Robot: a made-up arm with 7 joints. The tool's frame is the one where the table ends. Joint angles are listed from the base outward.
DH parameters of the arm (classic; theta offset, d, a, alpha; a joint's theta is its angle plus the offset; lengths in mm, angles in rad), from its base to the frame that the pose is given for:
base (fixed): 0 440 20 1.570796
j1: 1.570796 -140 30 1.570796
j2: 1.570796 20 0 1.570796
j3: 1.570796 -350 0 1.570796
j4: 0 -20 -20 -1.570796
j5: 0 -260 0 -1.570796
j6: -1.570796 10 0 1.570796
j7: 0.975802 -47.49 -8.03 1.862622
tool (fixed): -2.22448 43.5 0 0
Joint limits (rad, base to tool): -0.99..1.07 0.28..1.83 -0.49..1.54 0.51..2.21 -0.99..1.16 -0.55..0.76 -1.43..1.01
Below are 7 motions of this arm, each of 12 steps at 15 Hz.
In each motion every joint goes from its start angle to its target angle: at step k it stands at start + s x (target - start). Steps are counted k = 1, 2, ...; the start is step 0. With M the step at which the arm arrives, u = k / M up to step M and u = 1 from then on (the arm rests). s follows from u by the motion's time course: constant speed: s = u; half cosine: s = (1 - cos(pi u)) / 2; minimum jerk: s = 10 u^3 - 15 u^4 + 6 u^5.
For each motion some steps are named. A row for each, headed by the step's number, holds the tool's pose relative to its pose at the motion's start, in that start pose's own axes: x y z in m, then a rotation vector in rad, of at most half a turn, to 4 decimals.
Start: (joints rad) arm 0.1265 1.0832 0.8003 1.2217 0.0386 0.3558 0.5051
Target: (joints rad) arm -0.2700 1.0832 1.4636 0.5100 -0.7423 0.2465 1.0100
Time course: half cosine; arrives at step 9
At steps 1, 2, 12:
1: -0.0059 -0.0013 -0.0037 -0.0050 0.0215 -0.0186
2: -0.0234 -0.0053 -0.0138 -0.0240 0.0833 -0.0722
12: -0.2189 -0.0521 -0.0524 -0.5724 0.6388 -0.5105

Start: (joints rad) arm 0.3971 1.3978 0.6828 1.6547 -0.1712 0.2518 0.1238
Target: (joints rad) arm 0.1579 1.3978 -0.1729 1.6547 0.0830 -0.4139 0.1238
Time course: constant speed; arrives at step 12
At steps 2, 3, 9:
2: 0.0111 -0.0270 0.0288 -0.0930 -0.2097 0.0183
3: 0.0144 -0.0396 0.0441 -0.1447 -0.3099 0.0326
9: 0.0048 -0.1003 0.1413 -0.5244 -0.8276 0.1827

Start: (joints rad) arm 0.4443 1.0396 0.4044 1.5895 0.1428 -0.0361 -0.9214
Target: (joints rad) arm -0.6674 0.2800 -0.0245 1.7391 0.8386 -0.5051 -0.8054
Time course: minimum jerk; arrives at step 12
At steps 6, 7, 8, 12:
6: -0.2040 0.1020 0.1531 -0.6769 0.3634 -0.4011
7: -0.2487 0.1671 0.1794 -0.7852 0.5511 -0.5384
8: -0.2767 0.2328 0.1952 -0.8302 0.7381 -0.6614
12: -0.2953 0.3405 0.2076 -0.7950 1.0425 -0.8426

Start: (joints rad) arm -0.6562 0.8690 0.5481 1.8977 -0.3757 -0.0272 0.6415
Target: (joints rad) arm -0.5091 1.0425 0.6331 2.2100 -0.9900 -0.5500 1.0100
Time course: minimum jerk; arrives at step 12
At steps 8, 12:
8: -0.0196 0.0619 0.0089 0.4077 -0.3182 -0.7912
12: -0.0254 0.0794 0.0131 0.4675 -0.3389 -1.0416

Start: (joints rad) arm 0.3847 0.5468 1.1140 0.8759 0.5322 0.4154 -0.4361
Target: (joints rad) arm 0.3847 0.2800 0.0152 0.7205 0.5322 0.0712 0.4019
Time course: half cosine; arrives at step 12
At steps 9, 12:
9: -0.2101 -0.1802 0.0346 -0.5803 -0.5947 -1.0304
12: -0.2529 -0.1949 0.0387 -0.7226 -0.6633 -1.2178

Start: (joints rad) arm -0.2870 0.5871 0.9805 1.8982 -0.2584 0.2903 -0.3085
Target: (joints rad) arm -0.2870 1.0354 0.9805 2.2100 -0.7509 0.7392 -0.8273
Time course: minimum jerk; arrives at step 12
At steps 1, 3, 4, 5, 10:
1: 0.0008 0.0002 -0.0003 0.0055 -0.0001 0.0001
3: 0.0163 0.0052 -0.0066 0.1136 0.0002 0.0047
4: 0.0327 0.0112 -0.0128 0.2325 0.0039 0.0165
5: 0.0534 0.0198 -0.0200 0.3878 0.0140 0.0421
10: 0.1386 0.0762 -0.0416 1.0857 0.1463 0.3038

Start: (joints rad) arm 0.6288 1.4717 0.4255 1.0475 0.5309 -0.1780 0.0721
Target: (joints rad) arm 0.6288 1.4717 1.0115 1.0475 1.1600 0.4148 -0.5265
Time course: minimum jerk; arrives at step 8
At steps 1, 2, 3, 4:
1: 0.0006 0.0022 -0.0012 0.0056 0.0186 0.0140
2: 0.0033 0.0143 -0.0077 0.0327 0.1190 0.0893
3: 0.0055 0.0397 -0.0204 0.0703 0.3115 0.2332
4: 0.0019 0.0749 -0.0359 0.0860 0.5516 0.4108

